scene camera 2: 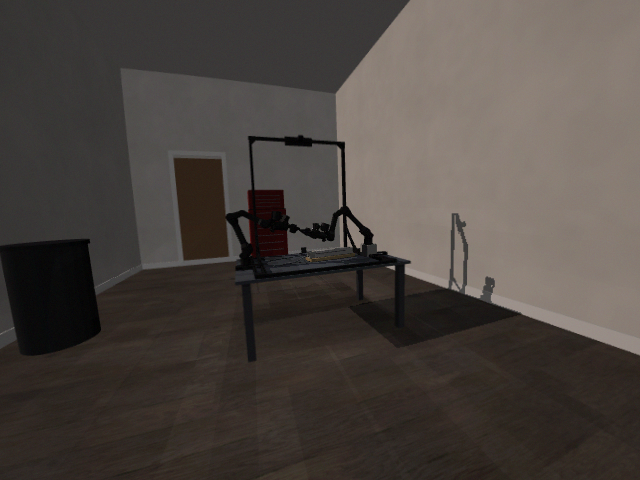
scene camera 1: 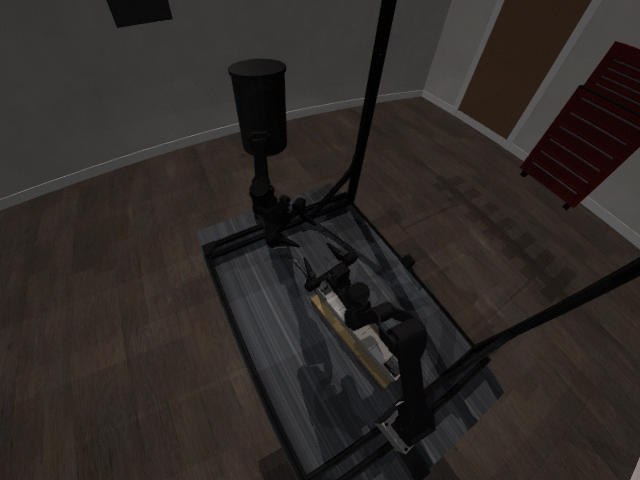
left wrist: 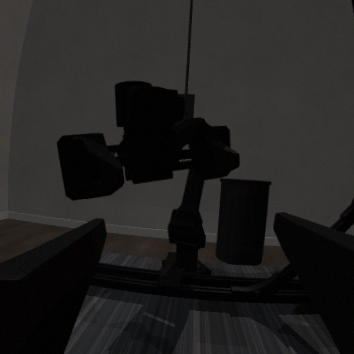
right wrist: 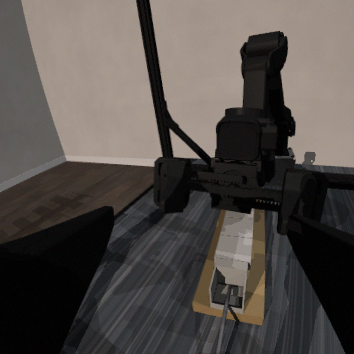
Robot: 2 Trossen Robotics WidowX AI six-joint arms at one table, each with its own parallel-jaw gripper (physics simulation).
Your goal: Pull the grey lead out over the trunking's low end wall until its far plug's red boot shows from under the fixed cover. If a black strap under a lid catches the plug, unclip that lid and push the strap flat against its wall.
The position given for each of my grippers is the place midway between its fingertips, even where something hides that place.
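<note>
A trunking [scene camera 1: 381,374] is visible; the right wrist view shows the trunking [right wrist: 246,302] too. My left gripper [scene camera 1: 315,249] appears also in the left wrist view, my left gripper [left wrist: 190,224], and in the right wrist view, my left gripper [right wrist: 218,217]. My right gripper [scene camera 1: 307,235] is open and holds nothing; the left wrist view shows my right gripper [left wrist: 185,166], and the right wrist view shows my right gripper [right wrist: 202,219].
</note>
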